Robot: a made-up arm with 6 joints.
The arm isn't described. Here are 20 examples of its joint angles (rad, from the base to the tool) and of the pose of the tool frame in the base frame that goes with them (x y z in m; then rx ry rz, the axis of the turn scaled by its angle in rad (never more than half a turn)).
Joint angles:
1: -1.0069 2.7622 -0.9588 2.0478 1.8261 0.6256
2: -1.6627 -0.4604 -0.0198 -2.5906 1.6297 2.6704
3: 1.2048 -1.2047 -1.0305 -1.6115 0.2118 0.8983
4: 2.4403 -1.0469 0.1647 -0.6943 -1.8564 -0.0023
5: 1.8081 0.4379 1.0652 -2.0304 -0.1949 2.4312
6: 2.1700 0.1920 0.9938 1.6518 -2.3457 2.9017
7: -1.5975 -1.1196 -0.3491 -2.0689 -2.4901 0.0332
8: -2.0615 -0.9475 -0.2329 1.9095 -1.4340 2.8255
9: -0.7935 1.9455 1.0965 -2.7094 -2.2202 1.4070
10: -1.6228 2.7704 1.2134 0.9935 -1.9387 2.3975
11: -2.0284 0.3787 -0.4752 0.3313 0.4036 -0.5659
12: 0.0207 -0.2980 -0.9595 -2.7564 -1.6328 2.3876
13: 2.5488 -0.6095 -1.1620 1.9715 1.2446 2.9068
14: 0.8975 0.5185 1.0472 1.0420 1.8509 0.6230
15: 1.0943 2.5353 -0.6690 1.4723 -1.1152 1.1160
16: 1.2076 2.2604 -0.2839 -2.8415 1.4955 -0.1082
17: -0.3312 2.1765 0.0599 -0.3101 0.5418 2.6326
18: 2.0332 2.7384 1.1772 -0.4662 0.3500 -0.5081
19: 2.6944 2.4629 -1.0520 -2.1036 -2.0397 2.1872
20: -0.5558 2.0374 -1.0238 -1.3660 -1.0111 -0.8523
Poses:
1: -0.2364 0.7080 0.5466 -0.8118 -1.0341 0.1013
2: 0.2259 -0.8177 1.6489 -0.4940 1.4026 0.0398
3: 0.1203 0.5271 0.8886 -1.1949 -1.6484 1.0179
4: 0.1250 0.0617 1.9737 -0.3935 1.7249 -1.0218
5: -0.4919 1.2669 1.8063 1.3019 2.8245 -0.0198
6: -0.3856 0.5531 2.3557 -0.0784 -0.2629 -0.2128
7: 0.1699 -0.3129 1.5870 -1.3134 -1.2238 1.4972
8: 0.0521 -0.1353 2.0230 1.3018 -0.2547 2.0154
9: 1.1210 -0.7244 -0.3798 -1.4018 -1.8721 -0.3935
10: -0.1504 -0.5057 -0.9785 0.4652 -2.4806 1.5708
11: -0.5945 -0.8533 0.5420 -1.2595 1.1603 -0.2531
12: 0.6178 0.3168 0.6593 -1.8947 -1.7474 -0.0279
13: -0.6270 0.2556 0.9007 -0.4308 0.1428 -2.2702
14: 0.8555 0.9151 2.0707 1.1718 1.0937 2.1113
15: -0.2114 -0.6014 -0.0009 -2.0734 0.2395 -0.0299
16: -0.3473 -0.3042 -0.2669 -2.6770 1.5331 -0.3246
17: -0.1316 -0.1991 -0.5605 0.4589 0.6637 -1.8255
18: 0.0856 0.2203 -1.0420 1.1862 0.9487 -2.6167
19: 0.3116 -0.3687 0.8033 -0.0982 -0.1198 -2.6168
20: -0.3476 0.2640 0.5829 1.6575 1.8515 -0.3316
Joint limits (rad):
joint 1: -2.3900..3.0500
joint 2: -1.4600..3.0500
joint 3: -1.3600..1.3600
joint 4: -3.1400..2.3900
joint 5: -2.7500..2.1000
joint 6: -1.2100..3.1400
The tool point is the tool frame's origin. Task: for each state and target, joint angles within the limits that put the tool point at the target. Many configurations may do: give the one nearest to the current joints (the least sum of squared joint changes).
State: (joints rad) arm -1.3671 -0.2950 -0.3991 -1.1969 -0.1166 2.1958
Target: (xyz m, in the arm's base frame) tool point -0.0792 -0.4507 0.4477
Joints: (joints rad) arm -1.6895 -0.4140 -1.0542 -1.0588 -0.2019 2.1970
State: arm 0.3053 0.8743 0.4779 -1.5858 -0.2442 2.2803
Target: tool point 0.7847 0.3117 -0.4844
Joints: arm 0.2940 1.6674 0.4460 -1.5664 -0.2062 2.2905
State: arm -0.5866 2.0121 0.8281 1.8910 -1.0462 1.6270
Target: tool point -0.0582 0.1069 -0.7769
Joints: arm -0.5626 2.5318 0.1765 1.8839 -1.0640 1.6057
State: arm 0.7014 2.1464 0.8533 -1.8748 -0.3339 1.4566
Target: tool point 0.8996 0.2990 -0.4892
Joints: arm 0.1807 1.7242 0.5686 -1.7175 -0.3942 1.4543
